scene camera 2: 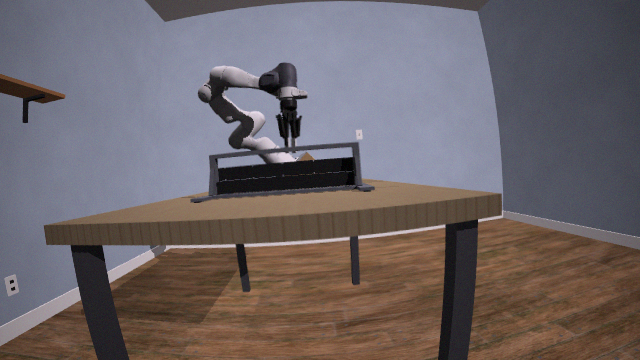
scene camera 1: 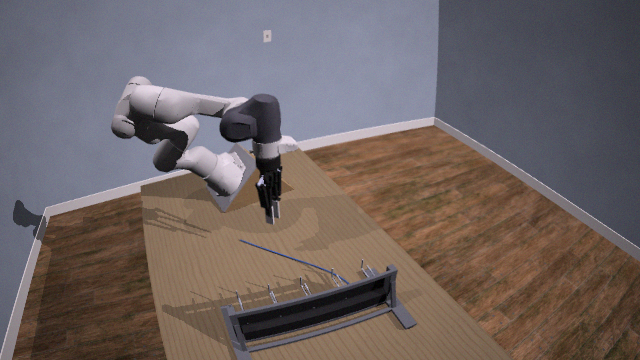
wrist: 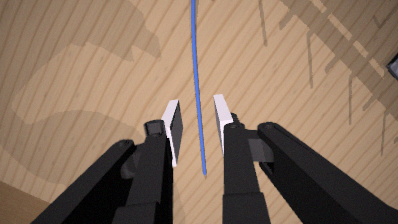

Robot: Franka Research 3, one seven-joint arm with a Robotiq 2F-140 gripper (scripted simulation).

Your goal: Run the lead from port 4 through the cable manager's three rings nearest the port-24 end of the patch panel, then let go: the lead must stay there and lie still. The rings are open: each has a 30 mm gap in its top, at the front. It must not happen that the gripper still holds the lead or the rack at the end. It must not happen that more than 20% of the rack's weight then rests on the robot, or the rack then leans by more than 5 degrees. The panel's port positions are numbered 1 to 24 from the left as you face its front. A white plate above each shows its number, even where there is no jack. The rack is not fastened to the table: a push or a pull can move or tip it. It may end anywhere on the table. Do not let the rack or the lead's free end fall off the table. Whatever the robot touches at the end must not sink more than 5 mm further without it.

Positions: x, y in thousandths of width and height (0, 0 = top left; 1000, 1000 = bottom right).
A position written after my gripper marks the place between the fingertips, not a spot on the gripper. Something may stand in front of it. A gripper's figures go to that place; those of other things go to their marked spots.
My gripper (scene camera 2: 455, 426) is 1.32 m from the lens. A rack (scene camera 2: 343, 521) is 1.01 m from the lens.
